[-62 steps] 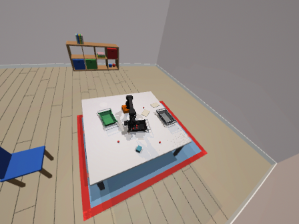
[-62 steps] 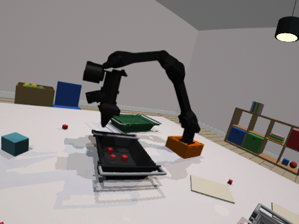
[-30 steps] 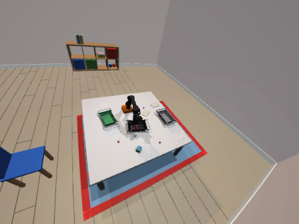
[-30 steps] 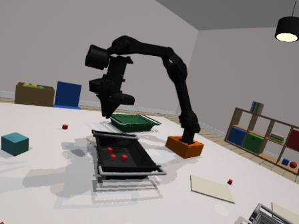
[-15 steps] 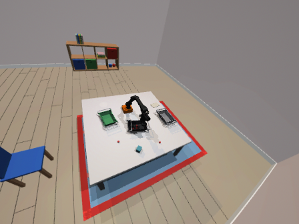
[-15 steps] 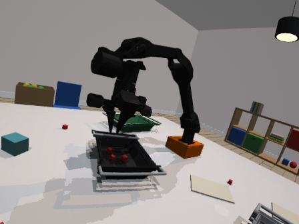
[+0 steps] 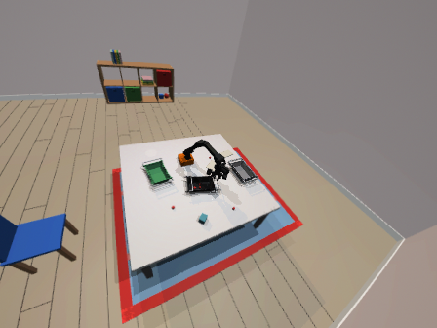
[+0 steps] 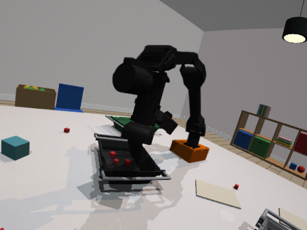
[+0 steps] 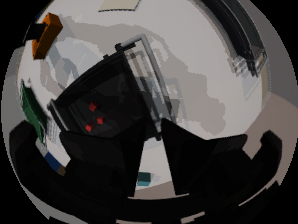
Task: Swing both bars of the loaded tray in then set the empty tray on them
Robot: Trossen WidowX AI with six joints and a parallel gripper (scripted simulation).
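Right now my gripper tip is 380 mm past the green tray, 410 mm to the left of it and 70 mm above it. The rest, counted from my gripper tip: teal cube: 230 mm ahead, 270 mm to the right, 90 mm below.
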